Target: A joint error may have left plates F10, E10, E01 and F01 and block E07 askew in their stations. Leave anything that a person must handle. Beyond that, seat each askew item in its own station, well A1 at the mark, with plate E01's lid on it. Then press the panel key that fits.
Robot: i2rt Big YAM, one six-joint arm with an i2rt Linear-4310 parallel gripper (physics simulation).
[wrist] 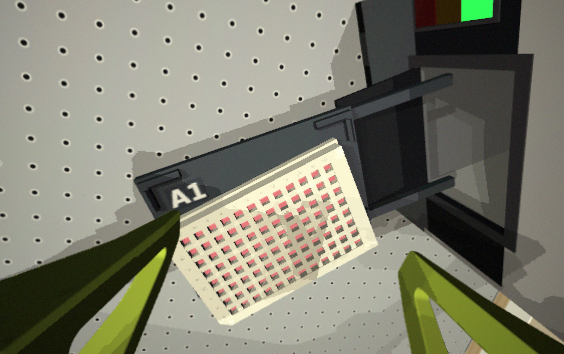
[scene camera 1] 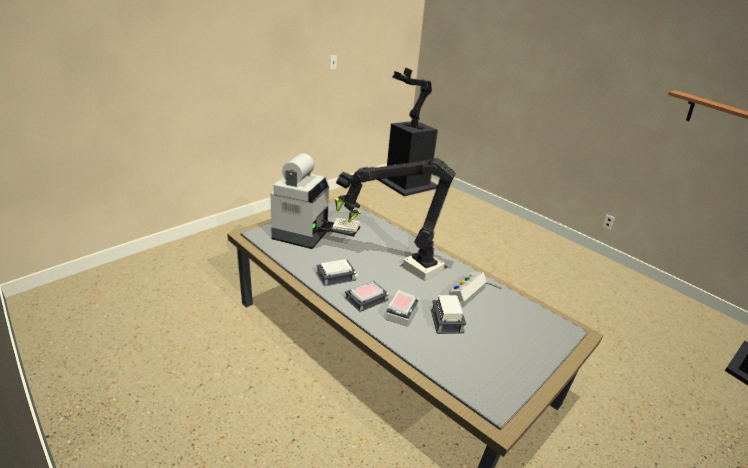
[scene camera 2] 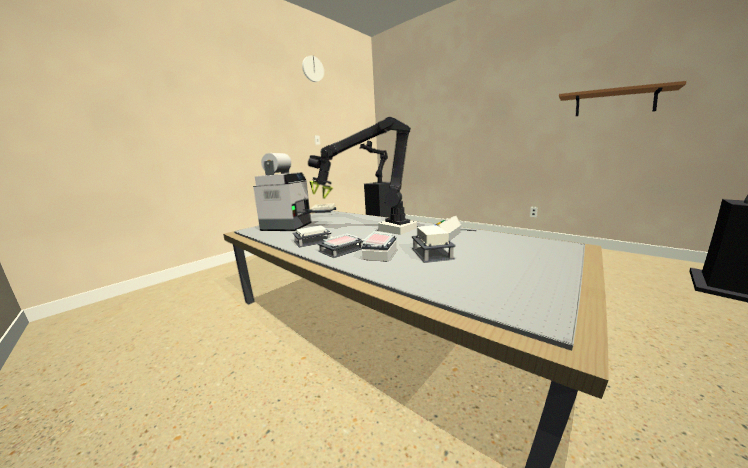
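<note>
A cream well plate with pink wells [scene camera 1: 346, 224] [scene camera 2: 324, 207] [wrist: 270, 225] lies turned on the dark tray [wrist: 250, 146] that sticks out of the sealer-like machine. In the wrist view its long edge is not parallel to the tray's edge, and it reaches past the tray's lower side. The tray's "A1" mark shows uncovered. My gripper [scene camera 1: 344, 215] [scene camera 2: 321, 194] is open and empty above this plate. A white plate [scene camera 1: 337, 267] [scene camera 2: 311, 231], two pink-topped plates [scene camera 1: 366, 291] [scene camera 1: 403, 301] and a cream block [scene camera 1: 450, 306] [scene camera 2: 433, 235] rest on separate stations. Their labels are too small to read.
The grey machine [scene camera 1: 297, 212] [scene camera 2: 280, 201] stands beside the tray; its green lamp [scene camera 1: 313, 225] [wrist: 477, 10] is lit. A sloped key panel [scene camera 1: 472, 287] with blue, yellow and green keys stands near the arm base [scene camera 1: 423, 266]. A second arm on a black pedestal [scene camera 1: 410, 149] stands behind the table.
</note>
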